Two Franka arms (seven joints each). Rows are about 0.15 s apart.
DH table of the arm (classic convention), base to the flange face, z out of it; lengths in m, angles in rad. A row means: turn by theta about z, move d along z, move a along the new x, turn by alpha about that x. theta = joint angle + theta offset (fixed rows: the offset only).
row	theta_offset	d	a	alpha
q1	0	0.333	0	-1.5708
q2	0	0	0	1.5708
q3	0	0.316	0.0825	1.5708
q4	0	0	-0.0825	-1.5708
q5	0	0.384	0	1.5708
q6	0	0	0.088	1.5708
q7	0	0.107	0	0
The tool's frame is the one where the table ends.
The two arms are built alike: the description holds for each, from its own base.
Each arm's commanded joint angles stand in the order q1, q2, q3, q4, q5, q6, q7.
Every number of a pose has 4 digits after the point. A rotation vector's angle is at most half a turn.
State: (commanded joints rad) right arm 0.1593 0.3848 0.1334 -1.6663 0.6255 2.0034 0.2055; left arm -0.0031 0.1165 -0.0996 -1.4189 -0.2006 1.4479 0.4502
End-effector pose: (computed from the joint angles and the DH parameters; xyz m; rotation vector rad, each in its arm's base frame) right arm 0.6263 0.2158 0.3934 -2.5367 0.2619 0.2579; left arm 0.5725 -0.0787 0.6220 2.8002 -0.8185 -0.0712
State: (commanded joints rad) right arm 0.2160 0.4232 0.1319 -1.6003 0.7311 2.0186 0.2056; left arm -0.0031 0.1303 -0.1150 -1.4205 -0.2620 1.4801 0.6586
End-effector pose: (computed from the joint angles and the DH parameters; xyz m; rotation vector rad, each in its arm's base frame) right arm 0.6304 0.2577 0.4037 -2.4365 0.2460 0.2552; left arm 0.5781 -0.0936 0.6176 2.6361 -1.1005 0.0102
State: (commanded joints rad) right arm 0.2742 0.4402 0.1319 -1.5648 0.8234 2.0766 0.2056; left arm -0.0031 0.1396 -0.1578 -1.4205 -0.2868 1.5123 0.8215
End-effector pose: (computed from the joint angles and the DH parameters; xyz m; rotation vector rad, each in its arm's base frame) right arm 0.6287 0.2966 0.4157 -2.3518 0.2451 0.2176; left arm 0.5795 -0.1190 0.6162 2.4926 -1.3482 0.0815
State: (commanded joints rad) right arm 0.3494 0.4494 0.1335 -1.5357 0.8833 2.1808 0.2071; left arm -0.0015 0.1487 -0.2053 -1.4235 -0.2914 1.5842 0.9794
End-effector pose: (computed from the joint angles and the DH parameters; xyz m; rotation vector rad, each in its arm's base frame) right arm 0.6213 0.3414 0.4313 -2.2938 0.2352 0.1347; left arm 0.5840 -0.1435 0.6164 2.3608 -1.5842 0.1941
